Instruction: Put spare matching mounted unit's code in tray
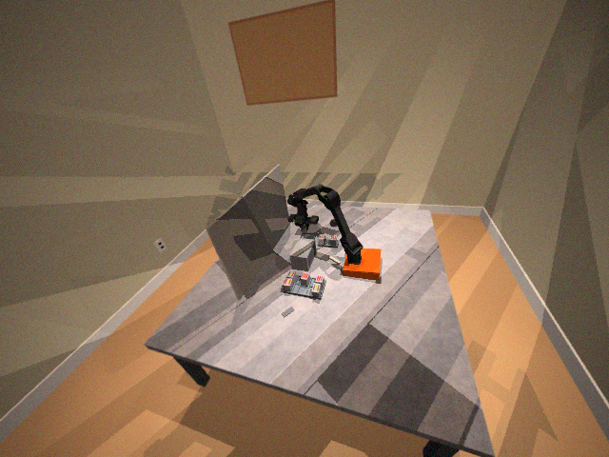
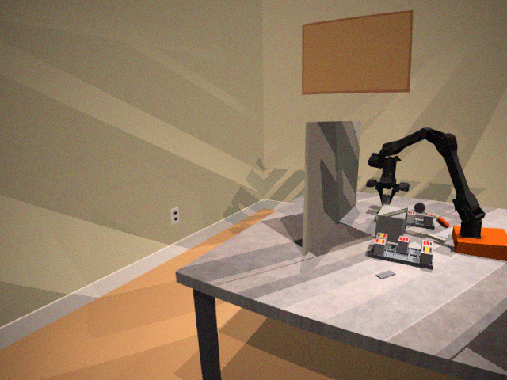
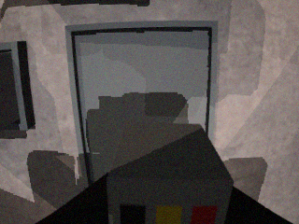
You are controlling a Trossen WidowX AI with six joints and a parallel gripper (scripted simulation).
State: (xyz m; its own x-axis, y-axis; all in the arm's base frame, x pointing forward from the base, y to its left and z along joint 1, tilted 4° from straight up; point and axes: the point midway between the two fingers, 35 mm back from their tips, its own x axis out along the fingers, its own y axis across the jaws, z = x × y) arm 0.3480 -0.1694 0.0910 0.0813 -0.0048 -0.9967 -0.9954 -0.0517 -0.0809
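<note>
My gripper tip is 1 cm past the grey tray and 7 cm above it. Also, from my gripper tip: grey mounted unit (6 cm behind, 20 cm to the left, 2 cm below); then small rack (16 cm behind, 2 cm to the left, 7 cm below); then tall grey panel (18 cm ahead, 20 cm to the left, 15 cm above).
</note>
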